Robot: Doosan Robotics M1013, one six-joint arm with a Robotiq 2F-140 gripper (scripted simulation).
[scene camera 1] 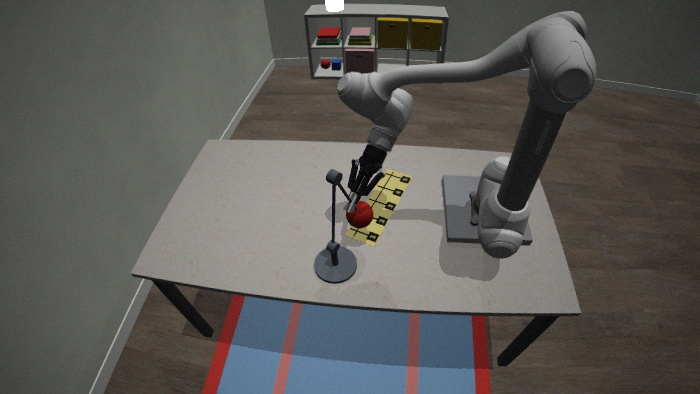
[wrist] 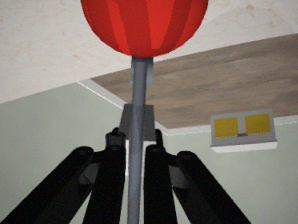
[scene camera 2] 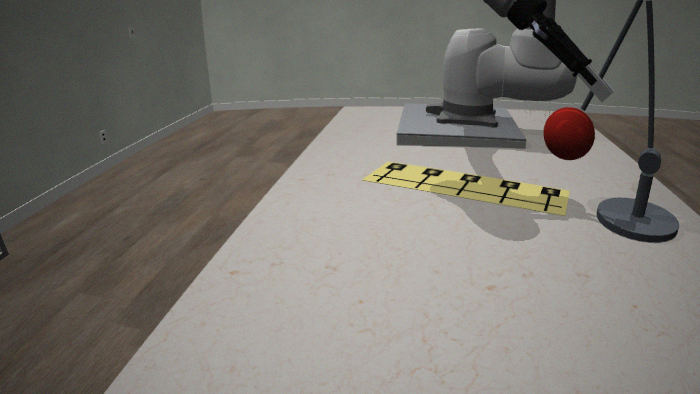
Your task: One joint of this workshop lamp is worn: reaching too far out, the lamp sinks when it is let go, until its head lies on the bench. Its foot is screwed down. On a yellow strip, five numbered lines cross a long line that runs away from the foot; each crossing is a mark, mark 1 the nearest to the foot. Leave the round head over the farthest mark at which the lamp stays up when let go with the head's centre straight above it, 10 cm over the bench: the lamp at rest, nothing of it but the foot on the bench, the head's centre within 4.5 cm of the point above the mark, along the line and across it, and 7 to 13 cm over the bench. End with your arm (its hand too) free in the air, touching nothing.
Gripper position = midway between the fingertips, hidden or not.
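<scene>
A yellow strip [scene camera 2: 533, 197] is there for me to see, and scene camera 1 shows me the yellow strip [scene camera 1: 384, 199] too. I also see a round grey foot [scene camera 2: 648, 222]; in scene camera 1 I find the round grey foot [scene camera 1: 343, 266] again. My gripper [scene camera 2: 608, 96] is visible as well. Scene camera 1 shows my gripper [scene camera 1: 347, 211], and the wrist view shows my gripper [wrist: 138, 118].
</scene>
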